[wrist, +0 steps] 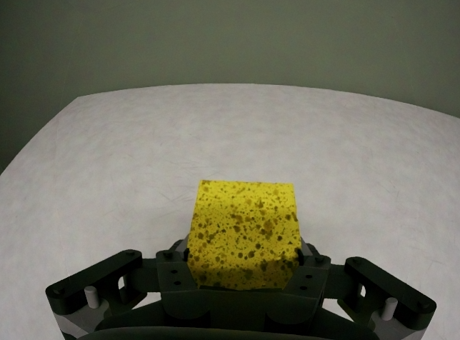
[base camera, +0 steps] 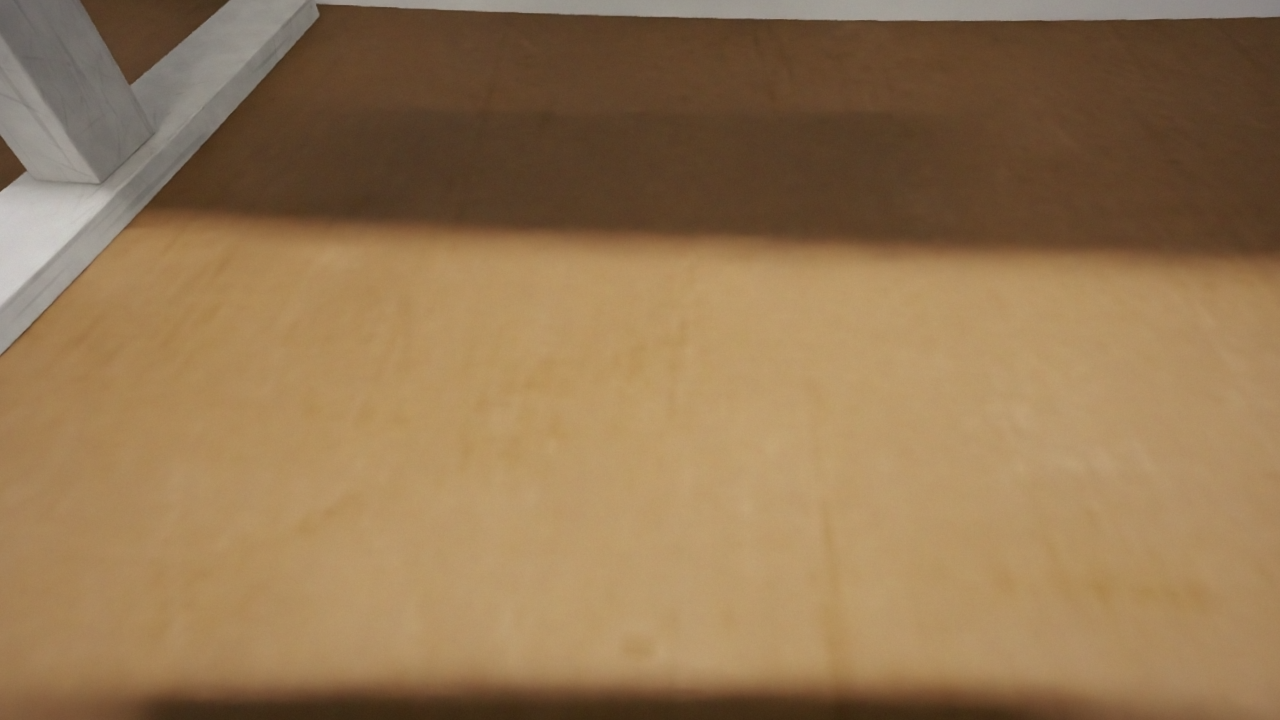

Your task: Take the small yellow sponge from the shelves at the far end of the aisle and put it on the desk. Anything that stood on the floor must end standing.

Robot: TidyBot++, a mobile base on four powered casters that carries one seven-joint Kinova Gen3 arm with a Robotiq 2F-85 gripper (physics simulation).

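Frame: origin at the arm's base, x ahead, y left, z up, level; metres.
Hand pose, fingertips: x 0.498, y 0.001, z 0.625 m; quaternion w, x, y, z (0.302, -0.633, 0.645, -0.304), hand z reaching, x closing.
Note:
After its pixels a point has its place.
The small yellow sponge [wrist: 245,232] is between the fingers of my gripper [wrist: 244,249] in the wrist view, low in the middle. The gripper is shut on it. Both are over the white desk top [wrist: 150,145], which fills most of the wrist view. How far the sponge is above the desk top is hard to tell. In the base camera view, a white foot and leg of the desk [base camera: 205,94] {x 0.738, y 0.398, z -0.371 m} show at the upper left. The shelves do not show in either view.
A green wall [wrist: 240,40] stands behind the far edge of the desk in the wrist view. The base camera view shows brown floor [base camera: 644,402] {x 0.396, y -0.003, z -0.396 m} with a dark shadow across its far part, and a white strip [base camera: 805,7] {x 0.982, y -0.188, z -0.383 m} along the top edge.

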